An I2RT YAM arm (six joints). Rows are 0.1 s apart.
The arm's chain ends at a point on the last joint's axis. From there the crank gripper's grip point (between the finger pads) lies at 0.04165 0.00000 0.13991 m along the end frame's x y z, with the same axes.
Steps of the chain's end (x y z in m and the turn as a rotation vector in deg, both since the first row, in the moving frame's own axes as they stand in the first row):
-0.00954 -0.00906 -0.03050 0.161 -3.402 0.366
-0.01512 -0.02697 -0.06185 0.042 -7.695 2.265
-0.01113 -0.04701 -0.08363 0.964 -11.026 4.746
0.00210 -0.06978 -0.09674 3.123 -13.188 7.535
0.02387 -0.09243 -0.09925 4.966 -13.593 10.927
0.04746 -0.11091 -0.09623 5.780 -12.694 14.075
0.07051 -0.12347 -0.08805 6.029 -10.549 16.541
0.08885 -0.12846 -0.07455 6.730 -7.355 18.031
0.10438 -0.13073 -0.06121 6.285 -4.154 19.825
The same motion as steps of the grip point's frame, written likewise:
-0.01792 -0.00922 -0.02828 0.161 -3.402 0.366
-0.03425 -0.02580 -0.05753 0.042 -7.695 2.265
-0.03867 -0.04710 -0.07825 0.964 -11.026 4.746
-0.03067 -0.07427 -0.09101 3.123 -13.188 7.535
-0.00954 -0.10011 -0.09362 4.966 -13.593 10.927
0.01654 -0.11895 -0.09078 5.780 -12.694 14.075
0.04498 -0.13019 -0.08303 6.029 -10.549 16.541
0.07145 -0.13482 -0.07065 6.730 -7.355 18.031
0.09452 -0.13354 -0.05867 6.285 -4.154 19.825

